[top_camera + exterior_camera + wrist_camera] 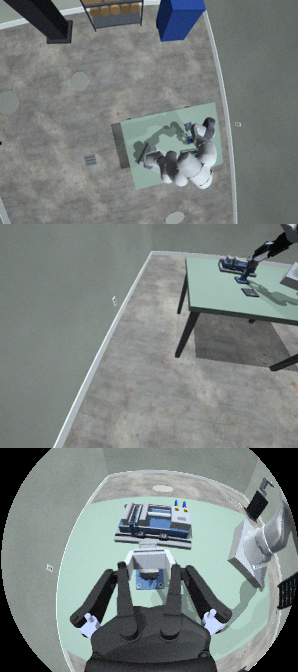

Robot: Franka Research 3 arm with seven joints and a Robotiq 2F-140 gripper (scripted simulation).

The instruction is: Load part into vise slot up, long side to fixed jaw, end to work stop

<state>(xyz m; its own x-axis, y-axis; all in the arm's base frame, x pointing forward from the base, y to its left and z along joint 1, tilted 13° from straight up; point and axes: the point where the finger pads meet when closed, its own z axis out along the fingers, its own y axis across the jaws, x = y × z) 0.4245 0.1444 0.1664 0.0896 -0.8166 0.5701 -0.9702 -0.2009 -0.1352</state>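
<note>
My hand is 20 mm to the left of the part and 20 mm above it. The rest, counted from my hand: vise: 30 mm ahead, 230 mm to the right, 140 mm below.
</note>
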